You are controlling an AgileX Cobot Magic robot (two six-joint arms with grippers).
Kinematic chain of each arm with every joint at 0, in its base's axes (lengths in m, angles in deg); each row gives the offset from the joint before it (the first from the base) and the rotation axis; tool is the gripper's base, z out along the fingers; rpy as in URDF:
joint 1: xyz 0 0 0.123 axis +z
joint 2: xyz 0 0 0 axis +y
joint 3: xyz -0.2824 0 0.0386 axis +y
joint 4: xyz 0.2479 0 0.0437 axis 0.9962 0 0.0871
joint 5: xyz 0 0 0 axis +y
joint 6: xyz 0.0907 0 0.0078 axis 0.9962 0 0.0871
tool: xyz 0 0 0 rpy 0 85 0
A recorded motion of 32 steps. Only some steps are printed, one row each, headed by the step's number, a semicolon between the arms.
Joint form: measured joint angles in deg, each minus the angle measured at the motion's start. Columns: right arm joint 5, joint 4, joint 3, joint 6, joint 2, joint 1; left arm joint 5, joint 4, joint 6, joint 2, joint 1, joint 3.
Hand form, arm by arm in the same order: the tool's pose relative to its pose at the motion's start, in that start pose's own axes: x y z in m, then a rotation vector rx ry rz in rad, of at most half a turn. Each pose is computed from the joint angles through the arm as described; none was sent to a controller.
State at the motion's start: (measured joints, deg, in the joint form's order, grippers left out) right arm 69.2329 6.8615 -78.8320 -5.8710 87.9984 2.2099; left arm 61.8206 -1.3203 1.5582 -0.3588 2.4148 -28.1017
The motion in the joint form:
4: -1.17 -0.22 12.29 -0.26 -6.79 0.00; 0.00 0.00 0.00 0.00 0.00 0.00
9: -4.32 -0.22 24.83 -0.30 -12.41 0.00; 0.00 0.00 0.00 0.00 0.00 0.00
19: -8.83 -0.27 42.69 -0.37 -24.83 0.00; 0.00 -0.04 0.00 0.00 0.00 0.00
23: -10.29 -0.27 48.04 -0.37 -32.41 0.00; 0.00 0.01 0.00 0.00 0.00 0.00
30: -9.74 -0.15 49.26 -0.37 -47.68 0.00; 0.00 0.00 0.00 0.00 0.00 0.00
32: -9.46 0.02 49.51 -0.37 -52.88 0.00; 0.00 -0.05 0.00 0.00 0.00 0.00
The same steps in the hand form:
4: 0.0465 0.0011 0.0115 -0.0002 0.0753 0.0046; 0.0000 0.0000 0.0000 0.0000 0.0000 0.0000
9: 0.0925 0.0013 0.0320 -0.0013 0.1405 0.0167; 0.0000 0.0000 0.0000 0.0000 0.0000 0.0000
19: 0.1677 0.0036 0.0480 0.0032 0.1567 0.0245; 0.0000 -0.0001 0.0000 0.0006 0.0000 -0.0003
23: 0.1941 0.0054 0.0445 0.0084 0.0927 0.0202; 0.0000 0.0000 0.0000 -0.0002 0.0000 0.0001
30: 0.2192 0.0109 0.0110 0.0188 -0.1414 -0.0046; 0.0000 0.0000 0.0000 0.0000 0.0000 0.0000
32: 0.2291 0.0129 0.0008 0.0202 -0.2226 -0.0126; 0.0000 -0.0001 0.0000 0.0008 0.0000 -0.0004

